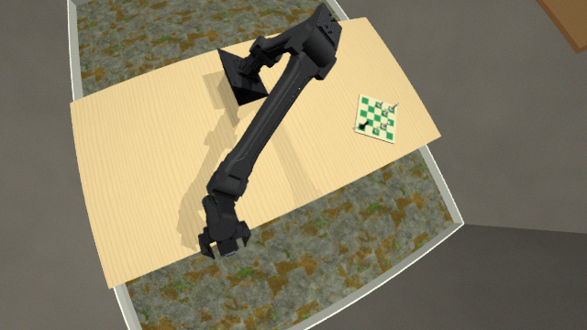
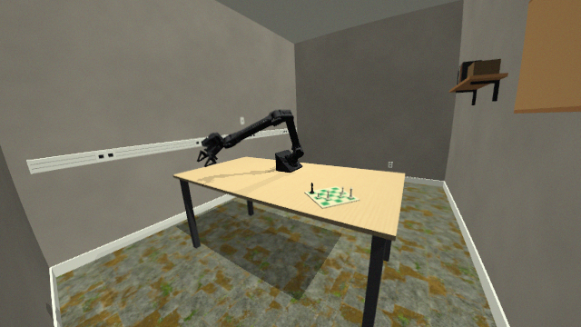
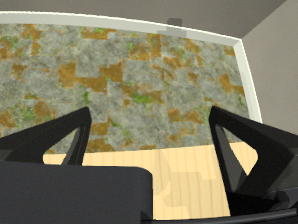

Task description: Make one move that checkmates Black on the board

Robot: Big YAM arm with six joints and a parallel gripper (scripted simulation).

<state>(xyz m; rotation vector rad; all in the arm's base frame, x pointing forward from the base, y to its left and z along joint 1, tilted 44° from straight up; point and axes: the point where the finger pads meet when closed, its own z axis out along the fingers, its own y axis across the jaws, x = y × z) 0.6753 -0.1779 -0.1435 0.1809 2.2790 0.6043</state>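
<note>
The white piece is 800 mm to the left of my hand, 270 mm behind it and 130 mm below it. From my hand the other things lie so: black piece: 680 mm to the left, 300 mm behind, 130 mm below; chessboard: 790 mm to the left, 320 mm behind, 160 mm below.
</note>
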